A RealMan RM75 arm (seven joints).
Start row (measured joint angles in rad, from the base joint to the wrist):
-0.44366 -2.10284 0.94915 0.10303 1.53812 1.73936 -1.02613
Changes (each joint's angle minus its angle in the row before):
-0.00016 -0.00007 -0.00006 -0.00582 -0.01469 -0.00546 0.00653
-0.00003 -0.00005 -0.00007 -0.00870 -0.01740 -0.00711 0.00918
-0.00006 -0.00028 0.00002 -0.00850 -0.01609 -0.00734 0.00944
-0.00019 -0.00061 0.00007 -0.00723 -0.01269 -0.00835 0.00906
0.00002 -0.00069 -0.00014 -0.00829 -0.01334 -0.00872 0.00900
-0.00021 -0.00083 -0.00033 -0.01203 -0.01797 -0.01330 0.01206
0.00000 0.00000 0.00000 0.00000 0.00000 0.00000 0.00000
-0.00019 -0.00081 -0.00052 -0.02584 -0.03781 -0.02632 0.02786
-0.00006 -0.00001 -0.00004 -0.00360 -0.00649 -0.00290 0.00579
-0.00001 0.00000 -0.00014 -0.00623 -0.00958 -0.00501 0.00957
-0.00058 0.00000 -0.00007 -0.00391 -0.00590 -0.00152 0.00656
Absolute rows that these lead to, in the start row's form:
-0.44382 -2.10291 0.94909 0.09721 1.52343 1.73390 -1.01960
-0.44385 -2.10296 0.94902 0.08851 1.50603 1.72679 -1.01042
-0.44391 -2.10324 0.94904 0.08001 1.48994 1.71945 -1.00098
-0.44410 -2.10385 0.94911 0.07278 1.47725 1.71110 -0.99192
-0.44408 -2.10454 0.94897 0.06449 1.46391 1.70238 -0.98292
-0.44429 -2.10537 0.94864 0.05246 1.44594 1.68908 -0.97086
-0.44429 -2.10537 0.94864 0.05246 1.44594 1.68908 -0.97086
-0.44448 -2.10618 0.94812 0.02662 1.40813 1.66276 -0.94300
-0.44454 -2.10619 0.94808 0.02302 1.40164 1.65986 -0.93721
-0.44455 -2.10619 0.94794 0.01679 1.39206 1.65485 -0.92764
-0.44513 -2.10619 0.94787 0.01288 1.38616 1.65333 -0.92108

